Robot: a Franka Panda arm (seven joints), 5 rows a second.
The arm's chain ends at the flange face. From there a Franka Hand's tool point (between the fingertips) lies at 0.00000 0.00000 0.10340 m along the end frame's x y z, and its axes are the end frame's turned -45 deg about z.
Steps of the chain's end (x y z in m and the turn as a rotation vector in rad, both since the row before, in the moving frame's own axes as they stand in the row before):
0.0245 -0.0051 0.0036 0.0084 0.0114 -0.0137
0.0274 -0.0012 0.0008 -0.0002 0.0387 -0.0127
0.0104 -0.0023 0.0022 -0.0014 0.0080 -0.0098
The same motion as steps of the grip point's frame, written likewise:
0.0224 0.0139 0.0036 -0.0021 0.0140 -0.0137
0.0231 0.0214 0.0007 -0.0275 0.0272 -0.0127
0.0095 0.0064 0.0022 -0.0066 0.0047 -0.0098

